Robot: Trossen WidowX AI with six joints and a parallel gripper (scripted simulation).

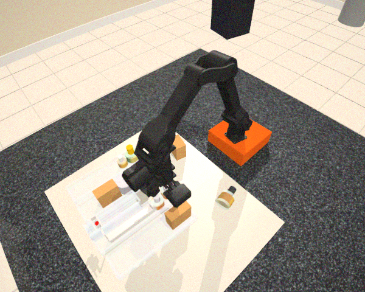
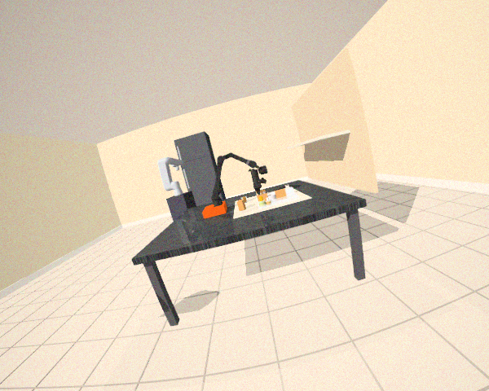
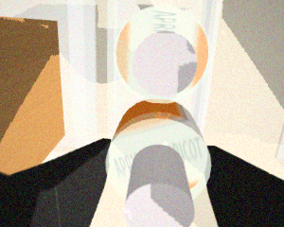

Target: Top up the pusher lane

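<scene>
Now: gripper tip 150 mm short of the clear sprung lane and 30 mm above it.
</scene>
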